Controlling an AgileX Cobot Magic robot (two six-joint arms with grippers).
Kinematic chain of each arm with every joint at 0, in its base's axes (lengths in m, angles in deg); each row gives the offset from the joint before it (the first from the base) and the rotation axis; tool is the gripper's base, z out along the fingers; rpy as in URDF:
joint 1: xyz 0 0 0.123 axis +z
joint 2: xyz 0 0 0 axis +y
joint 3: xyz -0.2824 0 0.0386 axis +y
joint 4: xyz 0.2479 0 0.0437 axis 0.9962 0 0.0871
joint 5: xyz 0 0 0 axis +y
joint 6: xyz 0.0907 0 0.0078 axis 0.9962 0 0.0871
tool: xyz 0 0 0 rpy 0 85 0
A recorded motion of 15 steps. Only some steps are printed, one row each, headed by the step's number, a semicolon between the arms.
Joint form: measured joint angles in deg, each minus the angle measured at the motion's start. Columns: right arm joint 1, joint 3, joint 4, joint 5, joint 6, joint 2; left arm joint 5, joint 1, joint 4, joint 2, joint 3, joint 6.
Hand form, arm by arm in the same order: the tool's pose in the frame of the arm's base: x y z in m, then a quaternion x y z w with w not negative. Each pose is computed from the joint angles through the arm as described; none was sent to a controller.
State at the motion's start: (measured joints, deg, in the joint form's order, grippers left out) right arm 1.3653 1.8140 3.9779 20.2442 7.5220 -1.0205; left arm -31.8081 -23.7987 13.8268 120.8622 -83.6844 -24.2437
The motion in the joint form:
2: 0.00 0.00 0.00 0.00 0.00 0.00; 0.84 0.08 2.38 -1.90 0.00 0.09
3: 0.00 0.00 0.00 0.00 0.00 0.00; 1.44 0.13 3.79 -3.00 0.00 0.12
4: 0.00 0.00 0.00 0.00 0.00 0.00; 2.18 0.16 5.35 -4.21 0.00 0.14
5: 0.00 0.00 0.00 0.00 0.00 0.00; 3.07 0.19 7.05 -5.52 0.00 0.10
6: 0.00 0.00 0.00 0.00 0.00 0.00; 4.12 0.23 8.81 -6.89 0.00 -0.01
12: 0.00 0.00 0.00 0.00 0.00 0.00; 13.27 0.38 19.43 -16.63 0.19 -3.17
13: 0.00 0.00 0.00 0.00 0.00 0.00; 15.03 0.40 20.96 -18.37 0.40 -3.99
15: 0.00 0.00 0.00 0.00 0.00 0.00; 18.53 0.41 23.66 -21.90 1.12 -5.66
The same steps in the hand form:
2: 0.0528 0.0035 0.1716 0.06164 0.79619 0.07567 0.59712; 0.4417 -0.2083 0.2433 0.13390 0.69633 -0.25374 0.65788
3: 0.0528 0.0035 0.1716 0.06164 0.79619 0.07567 0.59712; 0.4393 -0.2077 0.2514 0.14500 0.69205 -0.24921 0.66176
4: 0.0528 0.0035 0.1716 0.06164 0.79619 0.07567 0.59712; 0.4363 -0.2071 0.2601 0.15716 0.68770 -0.24371 0.66556
5: 0.0528 0.0035 0.1716 0.06164 0.79619 0.07567 0.59712; 0.4330 -0.2062 0.2694 0.16979 0.68347 -0.23726 0.66914
6: 0.0528 0.0035 0.1716 0.06164 0.79619 0.07567 0.59712; 0.4295 -0.2051 0.2788 0.18204 0.67978 -0.22989 0.67224
12: 0.0528 0.0035 0.1716 0.06164 0.79619 0.07567 0.59712; 0.4010 -0.1909 0.3401 0.22980 0.66920 -0.17702 0.68413
13: 0.0528 0.0035 0.1716 0.06164 0.79619 0.07567 0.59712; 0.3952 -0.1873 0.3495 0.23211 0.66986 -0.16784 0.68502
15: 0.0528 0.0035 0.1716 0.06164 0.79619 0.07567 0.59712; 0.3827 -0.1793 0.3665 0.23266 0.67284 -0.15020 0.68600

